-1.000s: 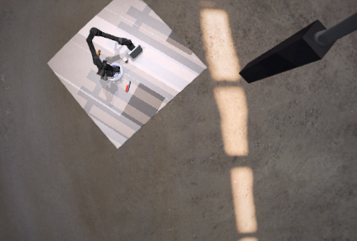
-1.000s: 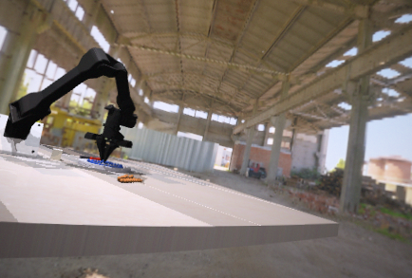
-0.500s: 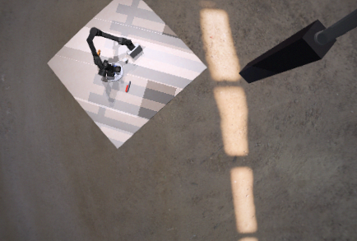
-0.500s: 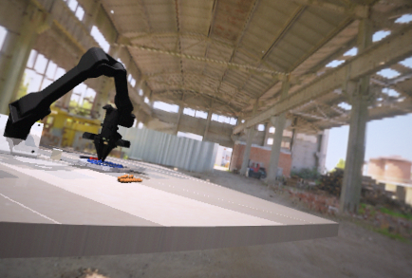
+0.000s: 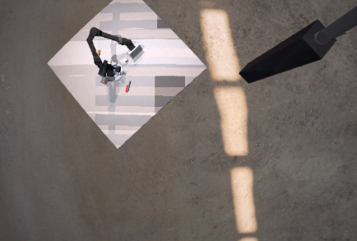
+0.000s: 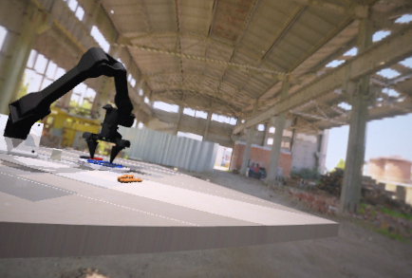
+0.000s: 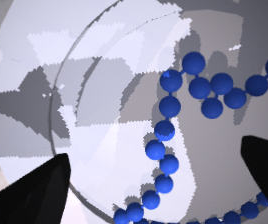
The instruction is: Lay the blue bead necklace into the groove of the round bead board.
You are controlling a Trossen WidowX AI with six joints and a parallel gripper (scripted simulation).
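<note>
Now: the round white bead board 2 cm ahead of my gripper tip, 1 cm to the right of it and 1 cm below it. Round my gripper tip: small white block (16 cm behind); red pen-like object (3 cm ahead, 22 cm to the left, 1 cm below).
</note>
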